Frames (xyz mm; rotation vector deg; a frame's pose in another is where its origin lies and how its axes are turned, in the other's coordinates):
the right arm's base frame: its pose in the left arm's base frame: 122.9 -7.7 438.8 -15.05 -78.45 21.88
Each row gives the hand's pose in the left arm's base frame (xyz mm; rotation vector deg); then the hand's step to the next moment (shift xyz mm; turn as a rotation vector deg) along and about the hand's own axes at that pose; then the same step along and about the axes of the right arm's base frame.
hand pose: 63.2 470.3 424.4 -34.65 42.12 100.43
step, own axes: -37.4 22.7 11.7 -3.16 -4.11 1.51
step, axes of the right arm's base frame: 24.5 -32.8 19.5 3.00 -1.56 -4.21
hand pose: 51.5 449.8 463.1 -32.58 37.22 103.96
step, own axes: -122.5 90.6 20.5 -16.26 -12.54 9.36
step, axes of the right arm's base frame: 51.8 -125.2 72.6 15.90 -9.33 -13.02
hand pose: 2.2 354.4 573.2 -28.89 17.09 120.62
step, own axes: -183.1 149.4 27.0 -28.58 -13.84 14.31
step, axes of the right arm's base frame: 8.5 -227.4 69.2 23.20 -19.85 -16.76
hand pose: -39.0 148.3 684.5 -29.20 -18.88 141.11
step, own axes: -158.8 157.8 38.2 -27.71 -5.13 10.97
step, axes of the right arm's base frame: -67.1 -216.8 -9.2 14.57 -22.41 -14.15
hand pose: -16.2 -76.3 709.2 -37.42 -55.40 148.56
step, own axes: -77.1 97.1 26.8 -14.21 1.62 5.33
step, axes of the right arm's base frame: -63.5 -102.3 -40.0 3.46 -12.91 -7.38
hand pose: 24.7 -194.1 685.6 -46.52 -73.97 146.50
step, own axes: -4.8 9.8 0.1 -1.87 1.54 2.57
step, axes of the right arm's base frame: -7.7 -5.4 -5.6 -0.68 -3.46 -0.06
